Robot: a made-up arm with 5 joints.
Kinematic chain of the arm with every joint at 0, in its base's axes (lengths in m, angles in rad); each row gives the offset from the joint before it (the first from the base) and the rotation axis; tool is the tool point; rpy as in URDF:
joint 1: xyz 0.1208 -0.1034 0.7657 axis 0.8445 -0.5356 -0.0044
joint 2: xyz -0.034 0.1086 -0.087 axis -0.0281 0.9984 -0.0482
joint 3: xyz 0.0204 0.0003 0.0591 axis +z
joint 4: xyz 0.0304 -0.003 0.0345 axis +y
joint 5: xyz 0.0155 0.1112 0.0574 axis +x
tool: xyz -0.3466 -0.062 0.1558 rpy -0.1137 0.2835 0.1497
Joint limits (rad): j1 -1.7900..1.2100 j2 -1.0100..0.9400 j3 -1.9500..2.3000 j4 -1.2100..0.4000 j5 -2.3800..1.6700
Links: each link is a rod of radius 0.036 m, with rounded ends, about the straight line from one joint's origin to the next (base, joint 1, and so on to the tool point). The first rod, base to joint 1, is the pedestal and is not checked.
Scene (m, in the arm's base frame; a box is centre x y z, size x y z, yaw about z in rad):
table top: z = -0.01
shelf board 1: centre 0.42 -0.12 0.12 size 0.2 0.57 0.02 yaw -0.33
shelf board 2: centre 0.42 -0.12 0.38 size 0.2 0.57 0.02 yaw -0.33
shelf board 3: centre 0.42 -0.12 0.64 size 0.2 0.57 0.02 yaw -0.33
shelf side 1: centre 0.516 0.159 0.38 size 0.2 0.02 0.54 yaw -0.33
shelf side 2: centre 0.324 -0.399 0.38 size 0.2 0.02 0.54 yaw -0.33
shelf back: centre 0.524 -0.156 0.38 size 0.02 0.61 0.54 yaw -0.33
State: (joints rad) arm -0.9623 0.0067 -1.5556 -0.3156 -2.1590
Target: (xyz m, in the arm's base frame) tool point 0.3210 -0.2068 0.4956
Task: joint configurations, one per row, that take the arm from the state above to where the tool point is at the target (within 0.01 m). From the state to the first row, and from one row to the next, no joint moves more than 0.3 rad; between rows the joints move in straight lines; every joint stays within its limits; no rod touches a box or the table.
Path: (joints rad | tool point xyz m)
1: -1.0271 -0.2475 -1.6042 -0.4652 -2.1171 | 0.2451 0.0622 0.3487
2: -1.0919 -0.5016 -1.6529 -0.6149 -2.0753 | 0.2636 0.0552 0.3757
3: -1.1567 -0.7558 -1.7015 -0.7645 -2.0334 | 0.2822 0.0570 0.4116
4: -1.2216 -1.0100 -1.7501 -0.9142 -1.9916 | 0.2969 0.0680 0.4559
5: -1.1843 -0.8479 -1.8412 -1.0621 -2.0412 | 0.3383 -0.0368 0.4617
6: -1.1470 -0.6858 -1.9322 -1.2100 -2.0908 | 0.3465 -0.1476 0.4760
7: -1.2609 -0.7064 -1.9500 -1.1918 -2.3800 | 0.3210 -0.2068 0.4956

